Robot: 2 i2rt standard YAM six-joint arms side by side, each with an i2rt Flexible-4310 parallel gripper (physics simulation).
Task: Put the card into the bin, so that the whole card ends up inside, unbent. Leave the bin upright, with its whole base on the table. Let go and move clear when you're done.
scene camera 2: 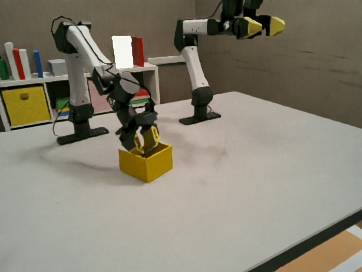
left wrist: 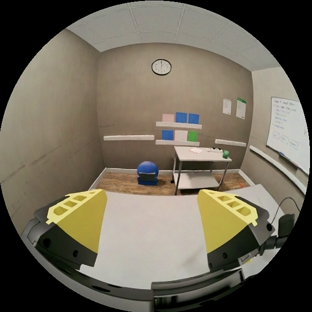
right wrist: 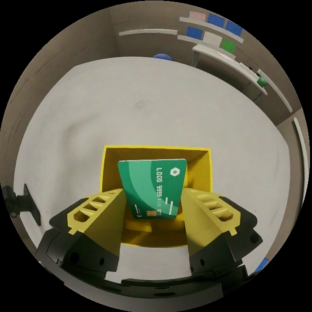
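Pixels of known places: left gripper, between the fingertips: [scene camera 2: 273, 27]; right gripper, between the fingertips: [scene camera 2: 149, 150]; left arm's base, origin of its link: [scene camera 2: 200, 119]; right arm's base, origin of its link: [scene camera 2: 83, 136].
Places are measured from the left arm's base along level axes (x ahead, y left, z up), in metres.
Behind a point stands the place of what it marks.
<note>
The yellow bin [scene camera 2: 134, 166] {x 0.318, y -0.454, z 0.038 m} [right wrist: 158, 240] stands upright on the table [scene camera 2: 225, 200] {x 0.550, y -0.306, z 0.000 m}. My right gripper [scene camera 2: 144, 148] {x 0.307, y -0.398, z 0.069 m} [right wrist: 153, 193] is shut on the green card, its fingertips reaching into the bin's opening. The card [right wrist: 147, 177] is held by its two side edges, looks flat and unbent, and lies over the bin's opening in the right wrist view. How deep its lower part sits is hard to tell, and the card cannot be made out in the scene view. My left gripper [scene camera 2: 267, 28] {x 0.385, y 0.000, z 0.397 m} [left wrist: 151, 196] is open and empty, high above the table at the upper right.
The left arm's base [scene camera 2: 200, 118] {x 0.027, y -0.019, z 0.015 m} stands at the back of the table, right of the bin. The right arm's base [scene camera 2: 82, 136] {x -0.078, y -0.523, z 0.014 m} stands behind the bin to the left. A white shelf unit [scene camera 2: 156, 85] with books and boxes is behind the table.
</note>
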